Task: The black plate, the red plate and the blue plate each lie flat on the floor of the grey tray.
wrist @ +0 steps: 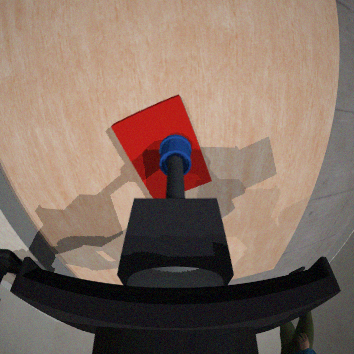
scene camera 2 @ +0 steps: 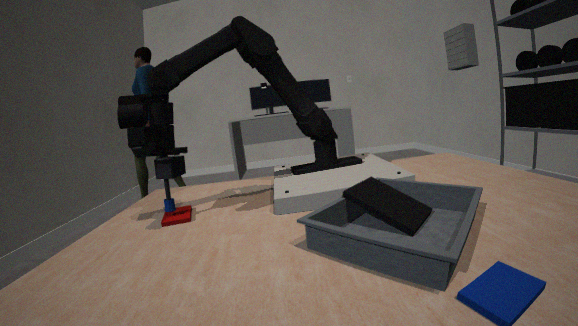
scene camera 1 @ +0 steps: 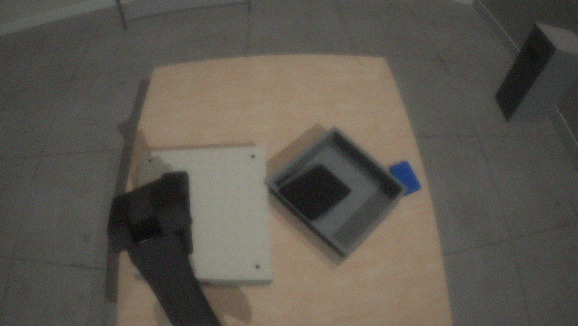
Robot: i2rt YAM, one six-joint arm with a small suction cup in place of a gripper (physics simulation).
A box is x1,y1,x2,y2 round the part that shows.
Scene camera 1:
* black plate: [279,164,351,221], on a grey tray
